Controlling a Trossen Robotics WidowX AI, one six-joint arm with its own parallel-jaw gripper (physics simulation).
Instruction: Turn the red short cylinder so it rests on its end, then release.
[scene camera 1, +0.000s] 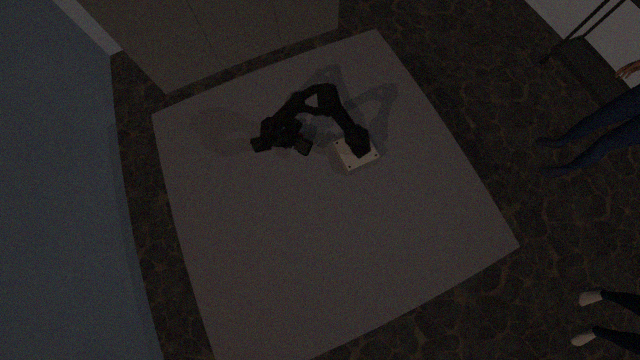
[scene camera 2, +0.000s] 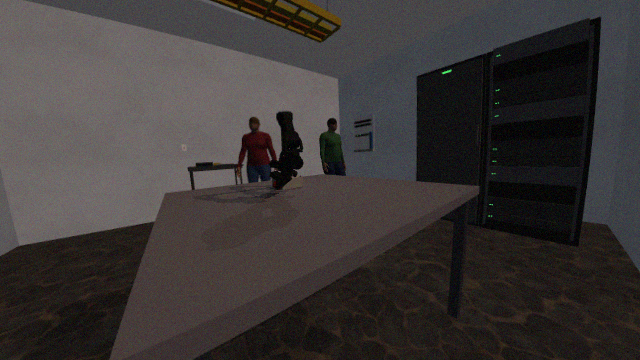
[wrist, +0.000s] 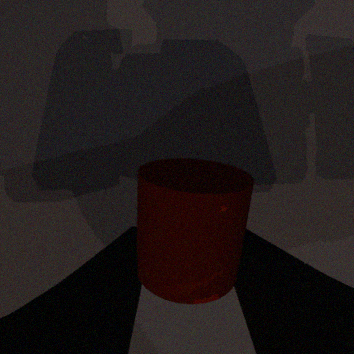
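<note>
The red short cylinder (wrist: 192, 240) (scene camera 2: 275, 184) is between the two black fingertips of my gripper (wrist: 185, 236). In the wrist view its dark flat end faces the top of the picture and its curved side faces the camera. In the scene camera 2 view a small bit of red shows at the low end of the tilted gripper, close to the table top. The gripper is shut on the cylinder. Whether the cylinder touches the table is too dark and small to tell. In the scene camera 1 view the arm mostly hides it.
The arm's pale base plate (scene camera 1: 349, 163) (scene camera 2: 293, 184) sits on the large table (scene camera 1: 325, 240) (scene camera 2: 280, 225), close to the gripper. The arm's shadows fall across the table. Two people, in a red shirt (scene camera 2: 257, 147) and a green shirt (scene camera 2: 331, 146), stand beyond the table.
</note>
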